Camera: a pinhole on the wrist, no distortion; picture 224 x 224 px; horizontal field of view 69.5 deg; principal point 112.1 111.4 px. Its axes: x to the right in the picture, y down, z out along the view. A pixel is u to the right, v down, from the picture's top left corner.
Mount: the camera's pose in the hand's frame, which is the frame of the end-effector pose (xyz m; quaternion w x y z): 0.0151 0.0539 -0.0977 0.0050 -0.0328 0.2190 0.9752
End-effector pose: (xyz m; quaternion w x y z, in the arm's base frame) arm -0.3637 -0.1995 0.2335 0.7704 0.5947 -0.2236 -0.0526
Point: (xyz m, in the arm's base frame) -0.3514 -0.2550 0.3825
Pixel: 50 121
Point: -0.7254 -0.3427 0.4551
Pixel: 181 118
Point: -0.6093 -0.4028 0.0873
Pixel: outside the picture
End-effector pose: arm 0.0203 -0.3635 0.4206 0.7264 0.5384 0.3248 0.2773
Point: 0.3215 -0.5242 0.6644
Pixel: 97 143
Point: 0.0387 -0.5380 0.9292
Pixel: 180 40
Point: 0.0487 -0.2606 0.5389
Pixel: 13 45
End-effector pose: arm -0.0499 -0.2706 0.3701 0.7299 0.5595 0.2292 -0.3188
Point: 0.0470 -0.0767 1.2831
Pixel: outside the picture
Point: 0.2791 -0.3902 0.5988
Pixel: 69 36
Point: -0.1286 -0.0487 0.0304
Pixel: behind the camera
